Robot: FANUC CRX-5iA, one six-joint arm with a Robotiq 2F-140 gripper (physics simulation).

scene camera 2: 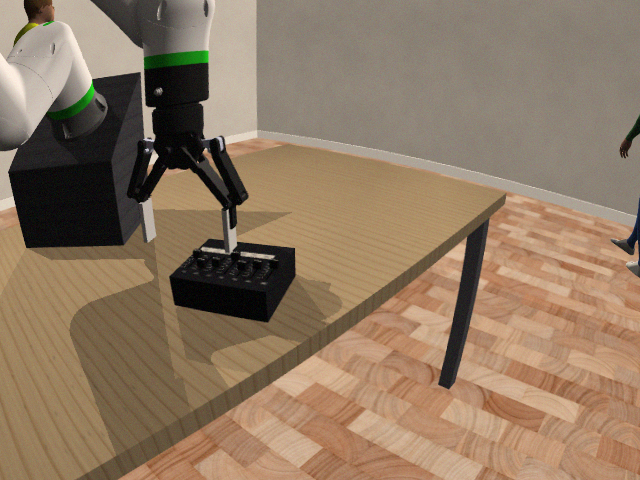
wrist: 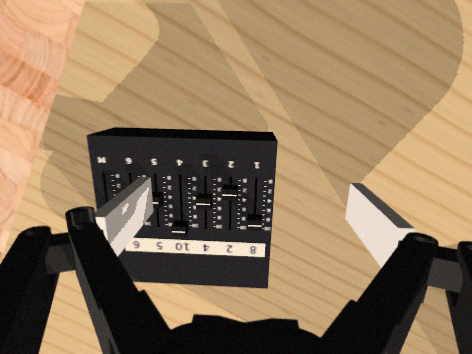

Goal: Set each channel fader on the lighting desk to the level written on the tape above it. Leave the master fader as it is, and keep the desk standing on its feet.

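Where they show: gripper, fingertip midpoint: (scene camera 2: 188,243) (wrist: 248,197); arm's base, origin of the base link: (scene camera 2: 79,118).
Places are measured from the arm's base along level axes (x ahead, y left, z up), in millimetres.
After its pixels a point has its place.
Note:
The black lighting desk (scene camera 2: 222,295) @[x 540, y -65, z -238 mm] (wrist: 200,272) @[x 471, y 49, z -221 mm] stands upright on the table. In the wrist view its tape (wrist: 195,247) @[x 485, y 24, z -221 mm] reads upside down 8, 2, 4, 10, 5, 6 for channels 1 to 6. Fader 1 (wrist: 255,220) @[x 446, y -29, z -208 mm] is near 8, fader 2 (wrist: 229,192) @[x 476, y -44, z -208 mm] near 2, fader 3 (wrist: 203,201) @[x 493, y -28, z -208 mm] near 4 and fader 4 (wrist: 179,228) @[x 504, y 4, z -208 mm] near 10. Fader 5 (wrist: 157,200) @[x 529, y -14, z -208 mm] is mid-slot, partly hidden by a finger. That finger hides the fader 6 and master knobs. My gripper (scene camera 2: 189,245) @[x 464, y -56, z -179 mm] (wrist: 248,197) @[x 464, y -56, z -179 mm] is wide open and empty, one finger over the desk, the other beside it.
The wooden table (scene camera 2: 361,206) @[x 482, y 465, z -276 mm] (wrist: 320,75) @[x 433, y -161, z -276 mm] has its front edge beyond the desk. A large black block (scene camera 2: 67,206) @[x 64, y -92, z -178 mm] stands behind at the left, near a white arm section (scene camera 2: 67,67) @[x 130, y -76, z 119 mm]. A partly visible person (scene camera 2: 633,134) is at the right edge.

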